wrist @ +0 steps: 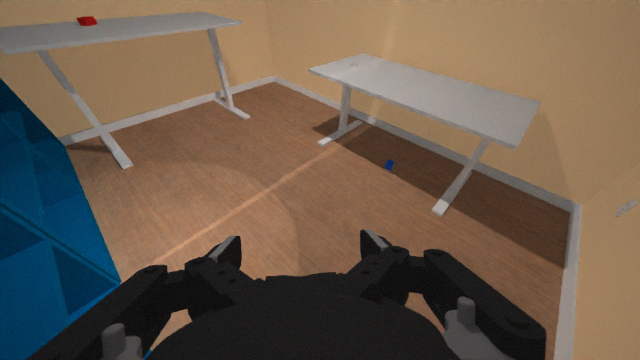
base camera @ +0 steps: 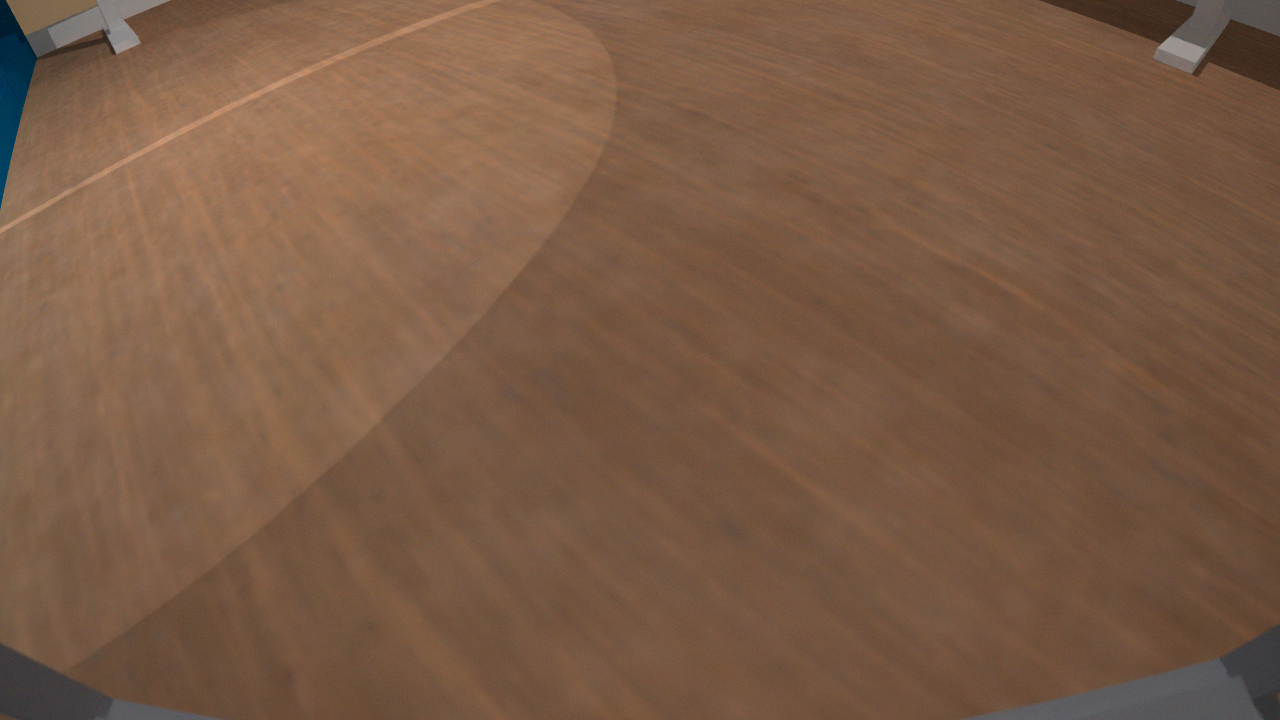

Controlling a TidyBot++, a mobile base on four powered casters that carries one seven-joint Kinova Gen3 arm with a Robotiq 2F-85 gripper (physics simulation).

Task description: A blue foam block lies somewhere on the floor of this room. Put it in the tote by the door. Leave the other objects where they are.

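Places are measured from the arm's base along level axes (x right, y back, z down), in metres.
Pixels of known places: gripper, fingertip midpoint: (wrist: 302, 245).
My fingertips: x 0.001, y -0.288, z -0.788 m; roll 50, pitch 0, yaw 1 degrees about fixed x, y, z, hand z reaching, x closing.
Behind a point stands the place of what it marks.
A small blue block (wrist: 389, 164) @(z 0.352, x 0.825, y -1.697 m) lies on the floor under the front edge of the right-hand white table, between its two legs, in the wrist view. It is far ahead and to the right of my gripper (wrist: 300, 242) @(z -0.788, x 0.001, y -0.288 m), which is open with nothing between its fingers. The block does not show in the base camera view. The tote by the door does not show in either view.
The right-hand white table (wrist: 425, 95) @(z -0.323, x 0.884, y -1.633 m) stands along the wall. Another white table (wrist: 150, 31) @(z -0.553, x -1.068, y -2.241 m) at the back left bears a red object (wrist: 87, 21) @(z -0.579, x -1.582, y -2.406 m). A large blue shelf-like structure (wrist: 30, 295) @(z -0.136, x -0.887, y -0.537 m) stands close on the left. A table foot (base camera: 1181, 53) @(z 0.372, x 1.051, y -1.162 m) shows at the upper right.
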